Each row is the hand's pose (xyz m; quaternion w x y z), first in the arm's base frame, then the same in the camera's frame.
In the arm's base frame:
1: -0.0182 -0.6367 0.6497 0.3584 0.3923 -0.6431 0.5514
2: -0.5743 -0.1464 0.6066 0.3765 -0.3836 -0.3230 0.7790
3: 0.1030 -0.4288 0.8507 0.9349 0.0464 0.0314 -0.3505
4: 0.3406 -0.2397 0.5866 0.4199 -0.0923 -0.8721 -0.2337
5: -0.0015 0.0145 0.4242 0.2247 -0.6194 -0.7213 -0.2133
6: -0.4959 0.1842 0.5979 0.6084 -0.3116 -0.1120 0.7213
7: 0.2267 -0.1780 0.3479 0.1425 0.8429 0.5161 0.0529
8: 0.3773 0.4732 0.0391 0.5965 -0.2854 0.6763 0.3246
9: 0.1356 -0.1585 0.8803 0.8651 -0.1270 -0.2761 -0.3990
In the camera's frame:
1: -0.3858 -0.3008 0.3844 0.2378 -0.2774 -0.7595 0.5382
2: -0.0969 0.2683 0.0048 0.4075 -0.8478 -0.1755 0.2905
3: -0.3355 -0.1155 0.6323 0.5874 0.1056 -0.4893 -0.6359
4: 0.0189 -0.2735 0.7391 0.2097 0.3693 0.8569 0.2920
5: 0.2478 -0.0325 0.4267 0.3403 0.6947 0.4268 0.4685
6: 0.1706 0.4303 0.1380 0.6709 -0.7054 -0.1636 0.1599
7: 0.1955 -0.3154 0.5371 0.4811 0.8133 -0.0189 0.3267
8: 0.9074 -0.1647 0.6493 0.8815 -0.1655 0.3840 -0.2192
9: -0.1461 0.0545 0.7334 0.3447 -0.1221 -0.6237 -0.6908

